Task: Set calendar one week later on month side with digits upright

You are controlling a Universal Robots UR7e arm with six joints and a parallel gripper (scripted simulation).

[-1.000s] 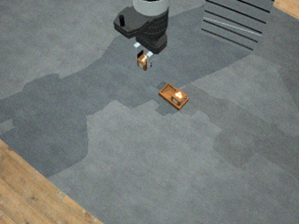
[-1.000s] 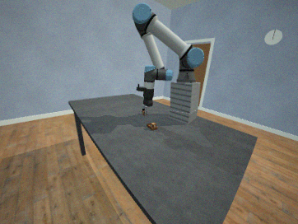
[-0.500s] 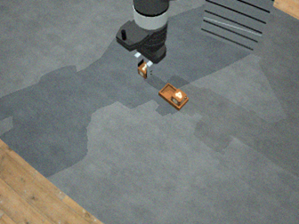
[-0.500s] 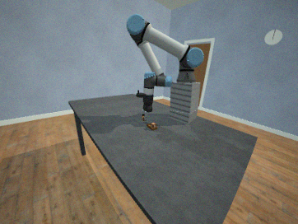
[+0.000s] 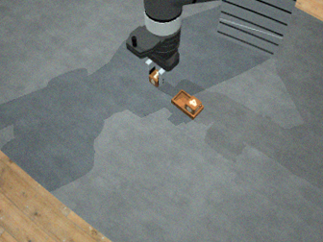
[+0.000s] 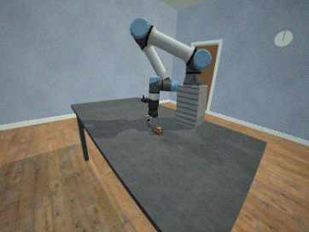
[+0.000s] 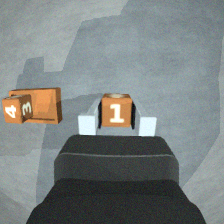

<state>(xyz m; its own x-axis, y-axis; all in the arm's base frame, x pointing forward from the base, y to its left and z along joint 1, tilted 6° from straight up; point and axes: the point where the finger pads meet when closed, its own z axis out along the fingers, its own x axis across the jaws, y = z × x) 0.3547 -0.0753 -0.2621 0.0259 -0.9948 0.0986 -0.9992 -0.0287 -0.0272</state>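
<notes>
Now: hand 1 cm above the cube. Also, from my hand: tray 11 cm to the left, 2 cm below.
</notes>
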